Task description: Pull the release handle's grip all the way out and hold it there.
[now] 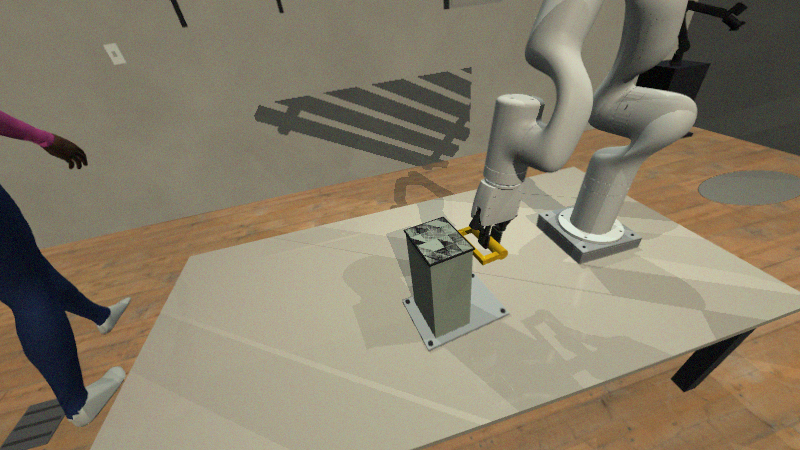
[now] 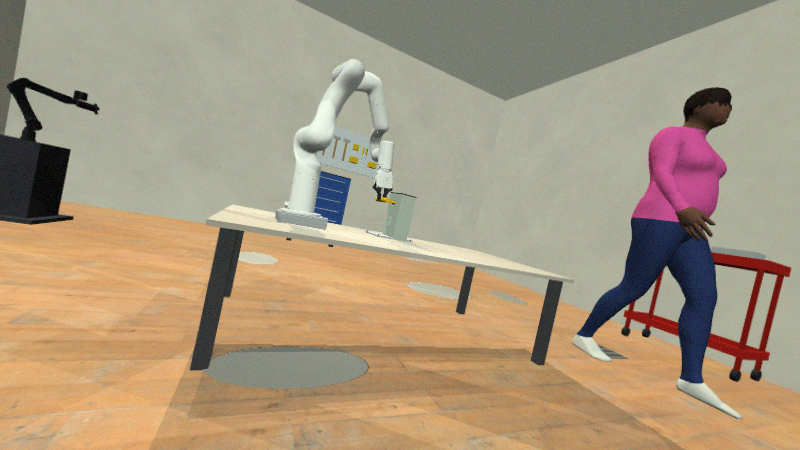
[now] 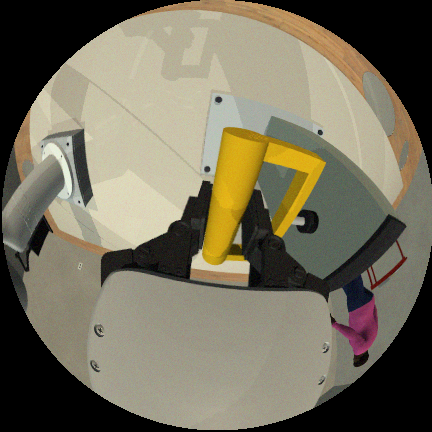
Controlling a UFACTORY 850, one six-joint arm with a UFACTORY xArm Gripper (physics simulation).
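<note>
The release handle's yellow grip [image 1: 501,253] [image 2: 389,200] [image 3: 240,160] is a thick round bar with a flat rectangular loop on the upper side of a grey-green upright box [image 1: 452,293] [image 2: 401,218] [image 3: 345,200]. The bar stands apart from the box wall, on the side facing the arm's base. My gripper [image 1: 491,241] [image 2: 383,198] [image 3: 228,200] points down from above and is shut on the grip, one finger on each side of the bar. The inner finger passes through the loop. How far the grip is out cannot be read exactly.
The box stands on a bolted base plate [image 1: 487,314] [image 3: 215,125] on the table [image 1: 279,335] [image 2: 447,254]. A black knob [image 3: 307,221] projects from the box beside the loop. A person [image 2: 685,179] walks near a red cart [image 2: 749,352] beyond the table.
</note>
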